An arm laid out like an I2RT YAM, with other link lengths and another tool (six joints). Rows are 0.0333 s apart.
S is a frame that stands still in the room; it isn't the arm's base.
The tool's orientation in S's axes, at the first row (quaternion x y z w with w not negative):
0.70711 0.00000 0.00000 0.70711
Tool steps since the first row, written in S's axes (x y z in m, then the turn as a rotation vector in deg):
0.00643 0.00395 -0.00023 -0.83 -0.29 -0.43
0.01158 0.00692 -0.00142 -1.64 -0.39 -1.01
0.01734 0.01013 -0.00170 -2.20 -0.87 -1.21
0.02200 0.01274 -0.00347 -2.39 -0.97 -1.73
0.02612 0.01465 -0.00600 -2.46 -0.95 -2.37
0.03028 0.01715 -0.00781 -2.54 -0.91 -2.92
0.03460 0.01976 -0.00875 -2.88 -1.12 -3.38
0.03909 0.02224 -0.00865 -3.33 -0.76 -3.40
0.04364 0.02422 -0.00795 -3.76 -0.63 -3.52
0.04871 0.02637 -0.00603 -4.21 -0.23 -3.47
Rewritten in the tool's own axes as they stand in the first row. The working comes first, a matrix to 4 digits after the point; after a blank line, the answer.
The tool's axes in the first row as the columns of a matrix, in S's axes (used below as rounded here):
1.0000 0.0000 0.0000
0.0000 0.0000 -1.0000
0.0000 1.0000 0.0000

0.00643 -0.00023 -0.00395 -0.83 -0.43 0.29
0.01158 -0.00142 -0.00692 -1.64 -1.01 0.39
0.01734 -0.00170 -0.01013 -2.20 -1.21 0.87
0.02200 -0.00347 -0.01274 -2.39 -1.73 0.97
0.02612 -0.00600 -0.01465 -2.46 -2.37 0.95
0.03028 -0.00781 -0.01715 -2.54 -2.92 0.91
0.03460 -0.00875 -0.01976 -2.88 -3.38 1.12
0.03909 -0.00865 -0.02224 -3.33 -3.40 0.76
0.04364 -0.00795 -0.02422 -3.76 -3.52 0.63
0.04871 -0.00603 -0.02637 -4.21 -3.47 0.23

